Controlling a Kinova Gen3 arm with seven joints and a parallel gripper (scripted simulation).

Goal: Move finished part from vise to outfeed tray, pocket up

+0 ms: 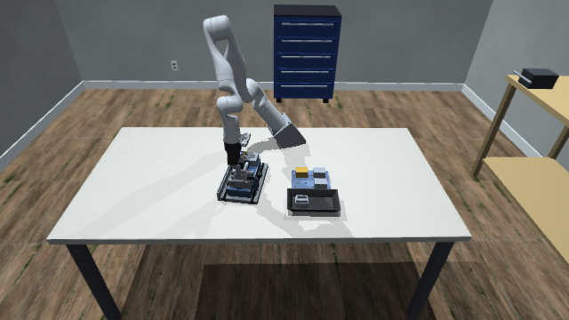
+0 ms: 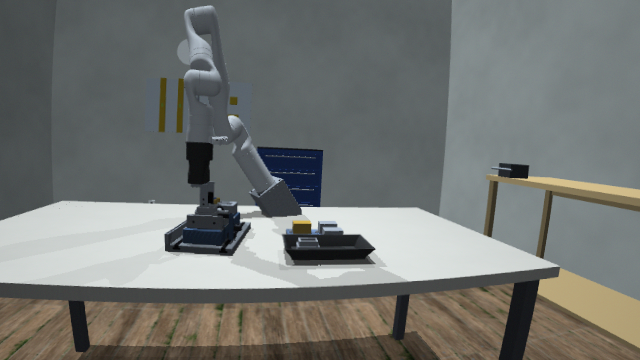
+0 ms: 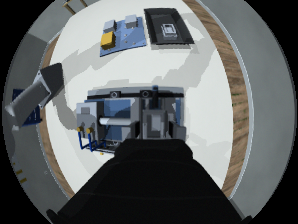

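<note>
My gripper is now 100 mm above the vise, 70 mm past it and 10 mm to the right of it. Also, from my hand: yellow block: 300 mm to the left, 130 mm behind, 110 mm below.
</note>
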